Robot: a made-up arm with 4 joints. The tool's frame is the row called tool.
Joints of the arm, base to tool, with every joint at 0 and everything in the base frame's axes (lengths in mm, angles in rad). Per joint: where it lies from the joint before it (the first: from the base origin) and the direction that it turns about. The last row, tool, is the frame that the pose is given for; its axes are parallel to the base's.
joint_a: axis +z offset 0 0 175.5
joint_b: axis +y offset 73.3 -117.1 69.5
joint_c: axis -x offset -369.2 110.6 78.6
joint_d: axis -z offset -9.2 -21 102.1
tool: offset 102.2 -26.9 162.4
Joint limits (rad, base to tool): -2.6..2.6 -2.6..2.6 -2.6..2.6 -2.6..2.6
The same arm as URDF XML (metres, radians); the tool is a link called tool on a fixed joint. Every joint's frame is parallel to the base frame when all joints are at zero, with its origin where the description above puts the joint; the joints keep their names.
<robot name="arm">
<joint name="joint_a" type="revolute"><parent link="base"/><child link="link1"/><origin xyz="0.0000 0.0000 0.1755" rpy="0.0000 0.0000 0.0000"/><axis xyz="0 0 1"/><limit lower="-2.6000" upper="2.6000"/></joint>
<joint name="joint_b" type="revolute"><parent link="link1"/><child link="link2"/><origin xyz="0.0733 -0.1171 0.0695" rpy="0.0000 0.0000 0.0000"/><axis xyz="0 1 0"/><limit lower="-2.6000" upper="2.6000"/></joint>
<joint name="joint_c" type="revolute"><parent link="link2"/><child link="link3"/><origin xyz="-0.3692 0.1106 0.0786" rpy="0.0000 0.0000 0.0000"/><axis xyz="-1 0 0"/><limit lower="-2.6000" upper="2.6000"/></joint>
<joint name="joint_d" type="revolute"><parent link="link3"/><child link="link4"/><origin xyz="-0.0092 -0.0210 0.1021" rpy="0.0000 0.0000 0.0000"/><axis xyz="0 0 -1"/><limit lower="-2.6000" upper="2.6000"/></joint>
<joint name="tool_joint" type="fixed"><parent link="link4"/><child link="tool"/><origin xyz="0.1022 -0.0269 0.1624" rpy="0.0000 0.0000 0.0000"/></joint>
<link name="base"/>
<link name="link1"/>
<link name="link2"/>
<link name="link3"/>
<link name="link4"/>
<link name="tool"/>
</robot>

